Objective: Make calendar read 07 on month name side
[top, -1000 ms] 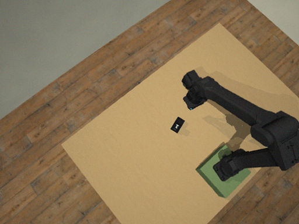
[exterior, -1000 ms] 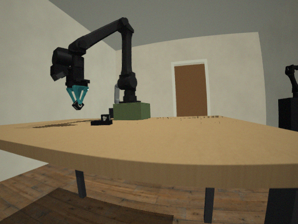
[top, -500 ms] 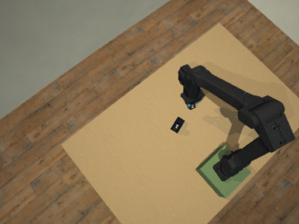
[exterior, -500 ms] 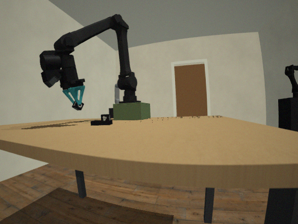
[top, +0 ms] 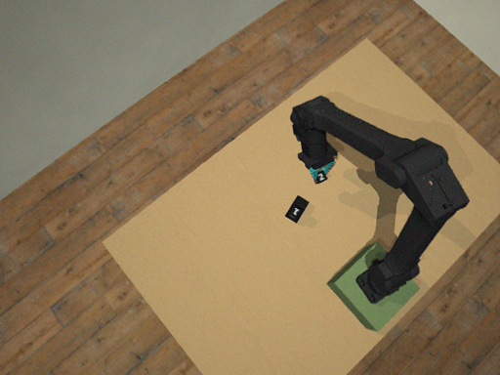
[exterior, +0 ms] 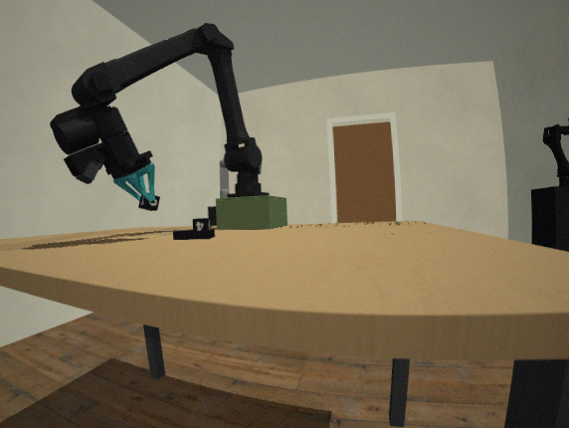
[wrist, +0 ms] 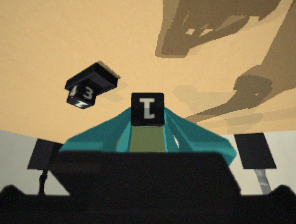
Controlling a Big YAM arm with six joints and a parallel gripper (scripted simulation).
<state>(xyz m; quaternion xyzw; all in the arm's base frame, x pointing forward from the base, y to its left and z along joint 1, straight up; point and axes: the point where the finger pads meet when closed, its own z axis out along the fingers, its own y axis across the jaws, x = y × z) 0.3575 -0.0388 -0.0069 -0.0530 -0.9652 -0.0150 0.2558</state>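
Now: hand 10 mm past the digit cube and 10 mm above it. Also, from my hand: black calendar tray: 100 mm to the left, 80 mm below, 50 mm behind.
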